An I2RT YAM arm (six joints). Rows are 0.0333 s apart.
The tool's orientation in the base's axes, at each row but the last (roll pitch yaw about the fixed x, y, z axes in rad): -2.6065, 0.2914, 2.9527; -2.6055, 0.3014, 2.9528; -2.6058, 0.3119, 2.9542; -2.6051, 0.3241, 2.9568; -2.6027, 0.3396, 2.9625; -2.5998, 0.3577, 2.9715; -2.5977, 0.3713, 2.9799; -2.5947, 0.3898, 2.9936; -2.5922, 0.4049, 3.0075; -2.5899, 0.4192, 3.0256
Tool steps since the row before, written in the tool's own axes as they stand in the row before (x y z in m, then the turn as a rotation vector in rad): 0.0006, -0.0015, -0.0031, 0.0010, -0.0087, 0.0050; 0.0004, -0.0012, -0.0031, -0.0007, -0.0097, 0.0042; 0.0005, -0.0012, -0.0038, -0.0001, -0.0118, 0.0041; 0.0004, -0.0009, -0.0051, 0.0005, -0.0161, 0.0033; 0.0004, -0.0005, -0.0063, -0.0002, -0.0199, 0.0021; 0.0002, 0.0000, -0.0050, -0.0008, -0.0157, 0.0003; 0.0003, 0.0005, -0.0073, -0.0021, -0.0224, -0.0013; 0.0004, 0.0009, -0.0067, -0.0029, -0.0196, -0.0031; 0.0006, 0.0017, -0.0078, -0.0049, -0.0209, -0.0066; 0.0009, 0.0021, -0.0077, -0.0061, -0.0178, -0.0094
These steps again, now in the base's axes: -0.0015, 0.0006, 0.0031, -0.0029, -0.0097, -0.0002; -0.0012, 0.0008, 0.0030, -0.0017, -0.0103, 0.0015; -0.0015, 0.0012, 0.0035, -0.0029, -0.0119, 0.0024; -0.0016, 0.0022, 0.0045, -0.0050, -0.0149, 0.0050; -0.0017, 0.0032, 0.0052, -0.0058, -0.0174, 0.0080; -0.0012, 0.0028, 0.0039, -0.0043, -0.0131, 0.0076; -0.0017, 0.0045, 0.0055, -0.0056, -0.0178, 0.0126; -0.0017, 0.0046, 0.0047, -0.0044, -0.0146, 0.0130; -0.0021, 0.0059, 0.0051, -0.0039, -0.0140, 0.0171; -0.0023, 0.0061, 0.0046, -0.0027, -0.0100, 0.0183
